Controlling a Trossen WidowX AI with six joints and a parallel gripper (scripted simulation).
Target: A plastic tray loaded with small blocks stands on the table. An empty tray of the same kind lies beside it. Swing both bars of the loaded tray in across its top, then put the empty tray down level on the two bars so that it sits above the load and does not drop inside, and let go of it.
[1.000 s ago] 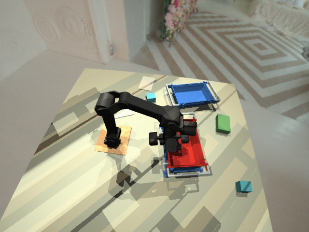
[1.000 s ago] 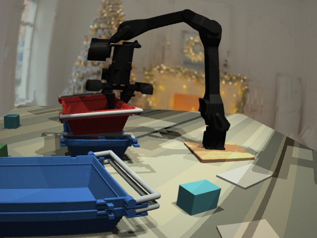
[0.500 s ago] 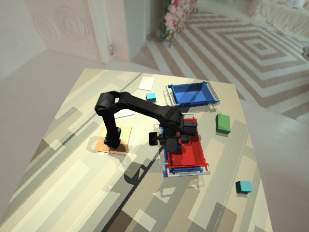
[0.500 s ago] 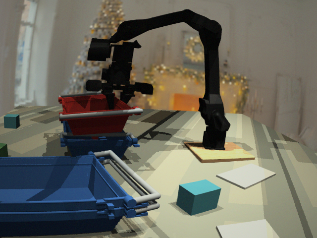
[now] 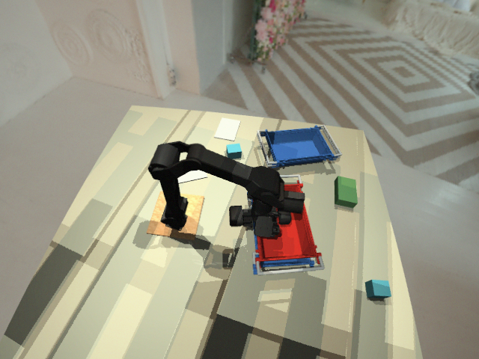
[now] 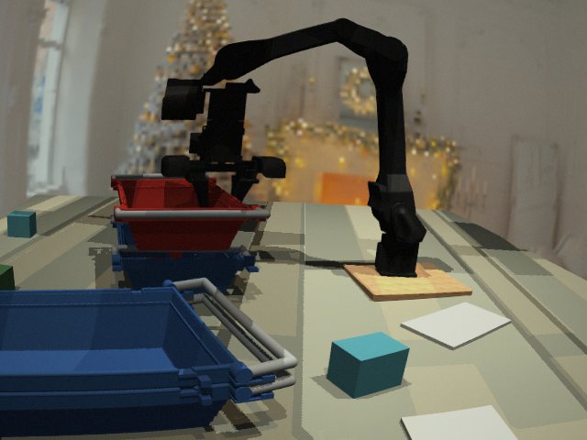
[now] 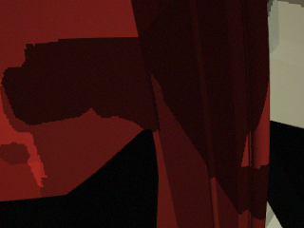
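The red tray is 7 cm ahead of my gripper tip, 3 cm to the left of it and 3 cm above it. Also, from my gripper tip: green block (32 cm ahead, 29 cm to the left, 6 cm below).
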